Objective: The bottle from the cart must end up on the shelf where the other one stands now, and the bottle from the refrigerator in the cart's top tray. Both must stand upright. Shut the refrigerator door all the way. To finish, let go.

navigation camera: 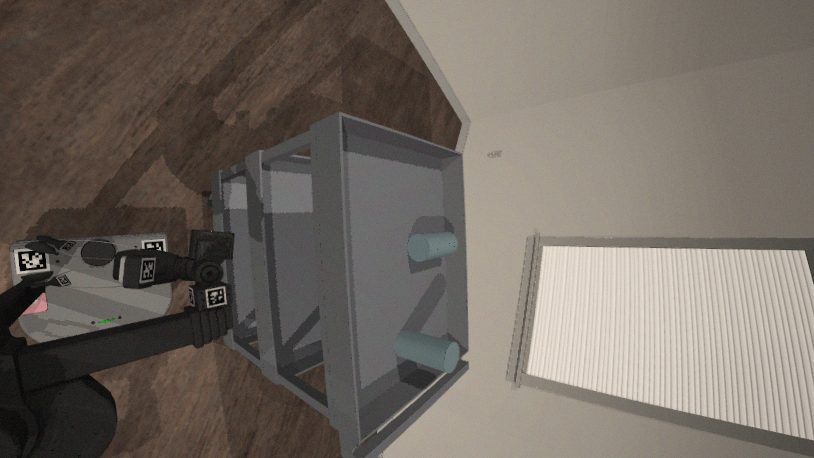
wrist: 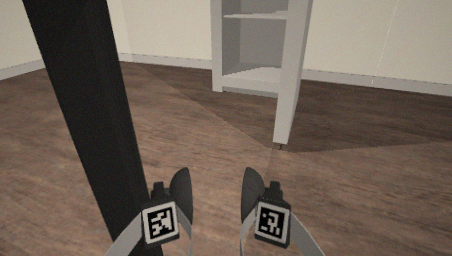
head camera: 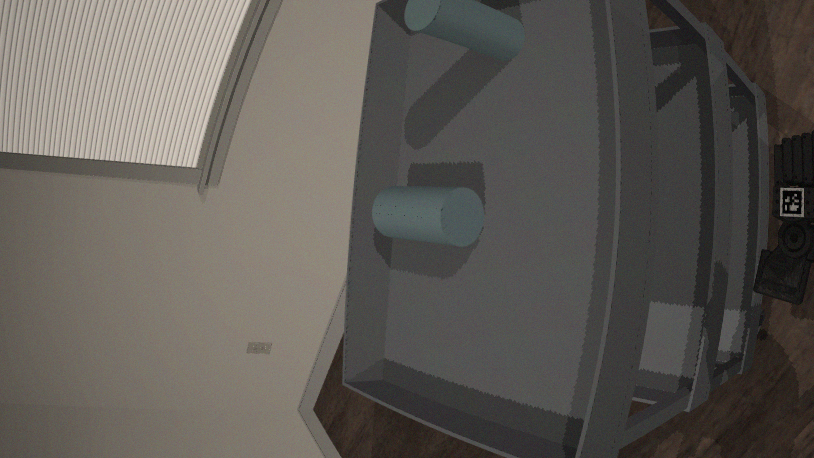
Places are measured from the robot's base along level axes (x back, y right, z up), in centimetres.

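Pixels of known places: gripper, fingertip midpoint: [navigation camera: 25, 261] [wrist: 217, 186]; robot's base, origin of the base link: [navigation camera: 99, 251].
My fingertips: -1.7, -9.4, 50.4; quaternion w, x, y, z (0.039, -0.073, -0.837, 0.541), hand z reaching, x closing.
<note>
Ahead of a thing's pixels: the offset from my fingertips to its middle, as dx, dy, dz. "spot": to the spot under its first point.
Two blue-green bottles are in the top tray of the grey cart @[spot: +3.4, +40.6, +33.4] [head camera: 631, 227] [navigation camera: 328, 227]. One bottle @[+28.1, +63.1, +36.1] [head camera: 466, 28] [navigation camera: 424, 349] stands upright near a corner. The other bottle @[+3.9, +73.8, +32.5] [head camera: 409, 213] [navigation camera: 438, 246] lies on its side, one round end facing the cameras. Which one came from where cannot be told. A pale shelf unit [wrist: 295, 65] stands beyond the gripper in the wrist view; no bottle shows in its visible part. My gripper [navigation camera: 42, 262] [wrist: 217, 186] is open and empty, over the robot's base and away from the bottles. The refrigerator does not show.
The robot's wrist [head camera: 794, 239] [navigation camera: 209, 273] is beside the lower levels of the cart. A wall with a blind-covered window [head camera: 108, 79] [navigation camera: 654, 324] is behind the cart. A dark post [wrist: 85, 100] crosses the left of the wrist view.
</note>
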